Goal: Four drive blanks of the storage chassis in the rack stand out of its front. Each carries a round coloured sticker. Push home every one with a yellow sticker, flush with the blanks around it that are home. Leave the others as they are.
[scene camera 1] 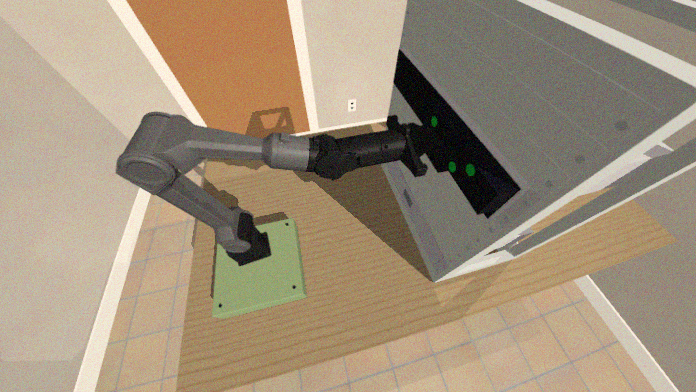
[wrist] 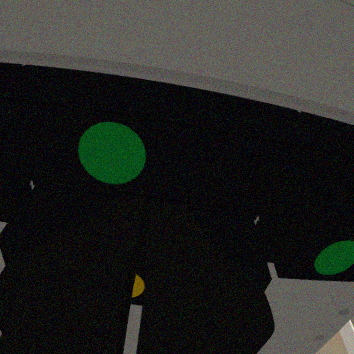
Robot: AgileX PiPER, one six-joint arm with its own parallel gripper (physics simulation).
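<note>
The black storage chassis (scene camera 1: 467,150) (wrist: 200,150) is set in the grey rack (scene camera 1: 540,90) (wrist: 225,40). In the scene view, a green sticker (scene camera 1: 434,121) shows just beyond my fingers, and two more green stickers (scene camera 1: 452,166) (scene camera 1: 470,170) show nearer the rack's right end. In the wrist view, one large green sticker (wrist: 112,152) is left of centre and another green sticker (wrist: 335,257) is at the right edge. Part of a yellow sticker (wrist: 138,286) shows below centre, mostly hidden by the dark fingers. My gripper (scene camera 1: 434,140) (wrist: 153,191) looks shut and empty, its tips at the chassis front. Blank depths are too dark to tell.
My arm stands on a green base plate (scene camera 1: 270,287) on the wooden surface (scene camera 1: 345,310). Grey lower panels (scene camera 1: 425,210) of the rack lie below the chassis. The wall with an outlet (scene camera 1: 352,105) is behind, beside an orange door (scene camera 1: 240,55).
</note>
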